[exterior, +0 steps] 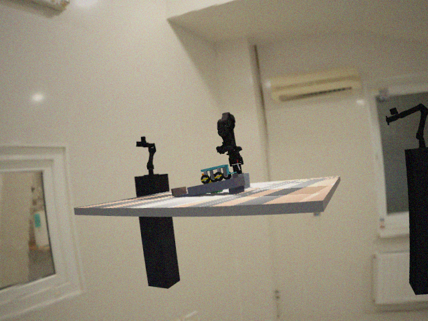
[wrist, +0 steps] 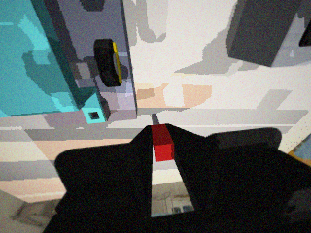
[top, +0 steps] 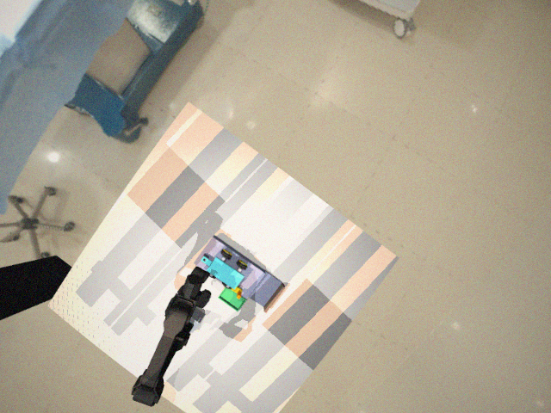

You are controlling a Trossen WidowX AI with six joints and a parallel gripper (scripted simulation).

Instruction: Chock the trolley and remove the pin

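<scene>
My gripper tip is 40 mm past the green tray, 200 mm to the left of it and 170 mm above it. The rest, counted from my gripper tip: grey ramp 100 mm ahead, 100 mm to the right, 120 mm below; then red-headed stop pin right at my gripper tip; then trolley 100 mm ahead, 100 mm to the right, 50 mm below.
</scene>
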